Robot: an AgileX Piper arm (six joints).
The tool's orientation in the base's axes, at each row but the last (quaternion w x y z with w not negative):
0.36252, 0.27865, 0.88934, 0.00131
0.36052, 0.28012, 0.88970, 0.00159
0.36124, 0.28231, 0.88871, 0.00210
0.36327, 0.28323, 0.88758, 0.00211
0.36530, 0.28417, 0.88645, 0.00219
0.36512, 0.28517, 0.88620, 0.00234
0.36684, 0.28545, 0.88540, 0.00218
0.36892, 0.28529, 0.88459, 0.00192
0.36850, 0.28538, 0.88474, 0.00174
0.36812, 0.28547, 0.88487, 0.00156
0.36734, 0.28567, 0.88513, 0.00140
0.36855, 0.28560, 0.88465, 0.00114
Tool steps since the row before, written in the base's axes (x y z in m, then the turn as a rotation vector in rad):
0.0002, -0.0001, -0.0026, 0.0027, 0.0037, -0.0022
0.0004, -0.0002, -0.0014, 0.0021, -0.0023, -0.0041
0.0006, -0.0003, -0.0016, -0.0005, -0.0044, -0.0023
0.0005, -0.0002, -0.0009, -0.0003, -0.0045, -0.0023
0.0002, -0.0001, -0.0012, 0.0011, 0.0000, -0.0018
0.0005, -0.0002, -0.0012, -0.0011, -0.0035, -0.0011
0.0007, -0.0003, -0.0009, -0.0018, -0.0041, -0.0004
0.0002, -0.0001, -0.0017, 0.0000, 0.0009, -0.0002
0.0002, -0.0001, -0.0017, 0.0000, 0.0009, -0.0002
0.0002, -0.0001, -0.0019, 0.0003, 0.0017, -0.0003
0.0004, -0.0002, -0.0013, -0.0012, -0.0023, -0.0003
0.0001, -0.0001, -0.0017, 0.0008, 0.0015, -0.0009
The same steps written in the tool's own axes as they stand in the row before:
0.0015, -0.0005, 0.0021, 0.0017, 0.0040, 0.0026
0.0006, -0.0003, 0.0013, 0.0003, -0.0017, 0.0048
0.0005, -0.0003, 0.0016, -0.0005, -0.0044, 0.0023
0.0002, -0.0001, 0.0010, -0.0006, -0.0044, 0.0024
0.0006, -0.0002, 0.0010, 0.0005, 0.0002, 0.0020
0.0004, -0.0002, 0.0012, -0.0004, -0.0037, 0.0008
0.0000, -0.0001, 0.0012, -0.0008, -0.0044, 0.0000
0.0009, -0.0003, 0.0014, 0.0006, 0.0007, 0.0000
0.0009, -0.0003, 0.0014, 0.0006, 0.0007, 0.0000
0.0011, -0.0004, 0.0015, 0.0009, 0.0015, 0.0001
0.0005, -0.0002, 0.0013, -0.0003, -0.0026, -0.0001
0.0010, -0.0004, 0.0013, 0.0009, 0.0015, 0.0009

